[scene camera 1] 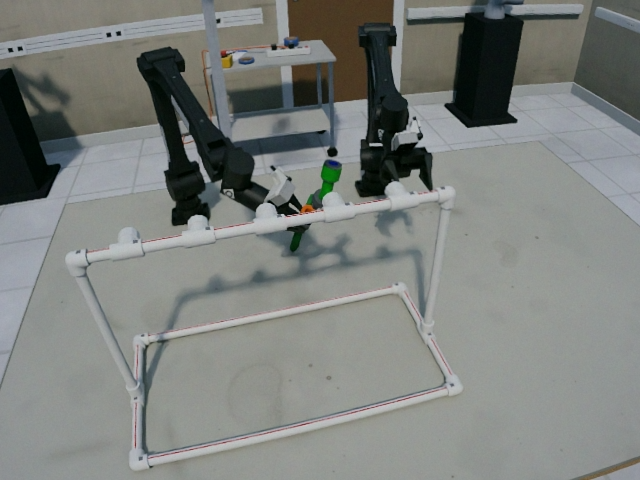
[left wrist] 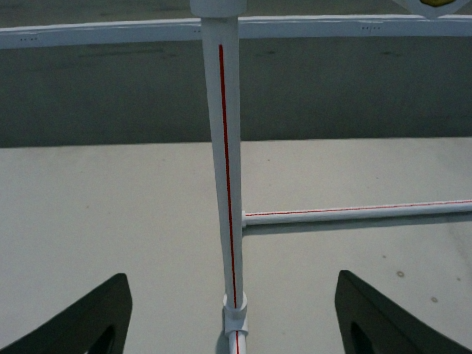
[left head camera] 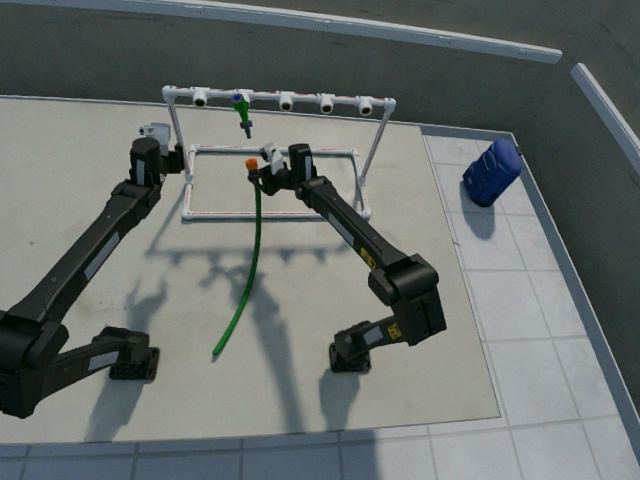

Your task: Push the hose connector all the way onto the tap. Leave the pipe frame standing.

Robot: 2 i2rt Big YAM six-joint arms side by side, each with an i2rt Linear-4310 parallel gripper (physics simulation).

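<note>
The white pipe frame stands upright. The green tap sits on its top bar, with a grey nozzle pointing out. The orange hose connector is in the air in front of the nozzle, apart from it in the left head camera. My right gripper is shut on the green hose just behind the connector. My left gripper is open and empty, near the frame's upright at the tap's end.
Several white outlet fittings line the top bar. A blue bag stands on the tiles at the right in the left head camera. A trolley and black pedestals stand behind the arms in scene camera 1.
</note>
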